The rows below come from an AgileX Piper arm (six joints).
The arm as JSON. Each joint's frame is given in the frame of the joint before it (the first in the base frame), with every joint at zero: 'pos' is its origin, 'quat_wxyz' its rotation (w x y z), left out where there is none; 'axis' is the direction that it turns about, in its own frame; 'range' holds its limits. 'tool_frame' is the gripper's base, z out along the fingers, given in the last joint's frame.
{
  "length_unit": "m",
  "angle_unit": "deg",
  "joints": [
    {
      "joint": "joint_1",
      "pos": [
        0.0,
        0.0,
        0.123
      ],
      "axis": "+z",
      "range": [
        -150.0,
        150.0
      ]
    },
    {
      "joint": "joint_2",
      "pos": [
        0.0,
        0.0,
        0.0
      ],
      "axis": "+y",
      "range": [
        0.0,
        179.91
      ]
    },
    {
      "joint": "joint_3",
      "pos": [
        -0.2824,
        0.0,
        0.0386
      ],
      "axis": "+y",
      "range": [
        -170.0,
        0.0
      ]
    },
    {
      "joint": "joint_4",
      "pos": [
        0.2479,
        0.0,
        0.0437
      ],
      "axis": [
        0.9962,
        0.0,
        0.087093
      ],
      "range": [
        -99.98,
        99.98
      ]
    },
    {
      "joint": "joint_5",
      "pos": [
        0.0,
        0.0,
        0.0
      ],
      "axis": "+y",
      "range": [
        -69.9,
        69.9
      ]
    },
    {
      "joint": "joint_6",
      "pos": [
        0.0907,
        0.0,
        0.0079
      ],
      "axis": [
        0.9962,
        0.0,
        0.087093
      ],
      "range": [
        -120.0,
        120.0
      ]
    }
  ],
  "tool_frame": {
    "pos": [
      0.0,
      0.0,
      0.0
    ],
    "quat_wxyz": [
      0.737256,
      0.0,
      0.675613,
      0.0
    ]
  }
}
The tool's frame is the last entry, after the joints.
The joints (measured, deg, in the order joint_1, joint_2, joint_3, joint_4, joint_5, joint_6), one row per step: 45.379, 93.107, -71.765, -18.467, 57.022, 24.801; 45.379, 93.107, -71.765, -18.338, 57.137, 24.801; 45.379, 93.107, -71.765, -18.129, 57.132, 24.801; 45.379, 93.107, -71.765, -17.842, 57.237, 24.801; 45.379, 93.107, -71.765, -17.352, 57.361, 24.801; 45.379, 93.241, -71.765, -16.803, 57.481, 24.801; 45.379, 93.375, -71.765, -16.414, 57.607, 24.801; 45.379, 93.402, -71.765, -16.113, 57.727, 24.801; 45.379, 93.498, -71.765, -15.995, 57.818, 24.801; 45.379, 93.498, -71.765, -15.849, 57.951, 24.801; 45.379, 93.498, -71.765, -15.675, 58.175, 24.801; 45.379, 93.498, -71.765, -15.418, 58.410, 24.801; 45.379, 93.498, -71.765, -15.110, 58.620, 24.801; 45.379, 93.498, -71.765, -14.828, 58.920, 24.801; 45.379, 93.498, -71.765, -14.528, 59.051, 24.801; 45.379, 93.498, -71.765, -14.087, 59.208, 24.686; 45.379, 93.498, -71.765, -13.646, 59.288, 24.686; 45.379, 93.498, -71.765, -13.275, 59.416, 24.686; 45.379, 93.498, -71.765, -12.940, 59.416, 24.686; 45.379, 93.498, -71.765, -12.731, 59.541, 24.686
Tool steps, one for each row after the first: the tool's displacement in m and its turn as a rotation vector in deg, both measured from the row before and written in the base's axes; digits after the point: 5 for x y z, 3 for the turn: -0.00023, -0.00004, -0.00010, 0.002, 0.157, -0.071; -0.00020, 0.00017, -0.00008, 0.145, 0.140, -0.057; -0.00037, 0.00010, -0.00016, 0.116, 0.260, -0.112; -0.00059, 0.00024, -0.00024, 0.239, 0.410, -0.174; -0.00041, 0.00054, -0.00102, 0.186, 0.542, -0.189; -0.00026, 0.00040, -0.00096, 0.073, 0.437, -0.145; -0.00036, 0.00015, -0.00031, 0.095, 0.298, -0.118; -0.00003, 0.00016, -0.00063, -0.056, 0.204, -0.058; -0.00027, -0.00004, -0.00010, 0.000, 0.182, -0.077; -0.00038, -0.00013, -0.00015, -0.049, 0.258, -0.108; -0.00047, -0.00008, -0.00018, -0.001, 0.321, -0.134; -0.00050, 0.00000, -0.00018, 0.052, 0.341, -0.142; -0.00056, -0.00013, -0.00021, -0.032, 0.380, -0.155; -0.00042, 0.00009, -0.00015, 0.105, 0.287, -0.118; -0.00059, 0.00019, -0.00020, 0.143, 0.396, -0.056; -0.00052, 0.00028, -0.00017, 0.237, 0.351, -0.145; -0.00050, 0.00017, -0.00016, 0.155, 0.334, -0.135; -0.00034, 0.00029, -0.00010, 0.225, 0.228, -0.096; -0.00033, 0.00003, -0.00011, 0.048, 0.222, -0.087
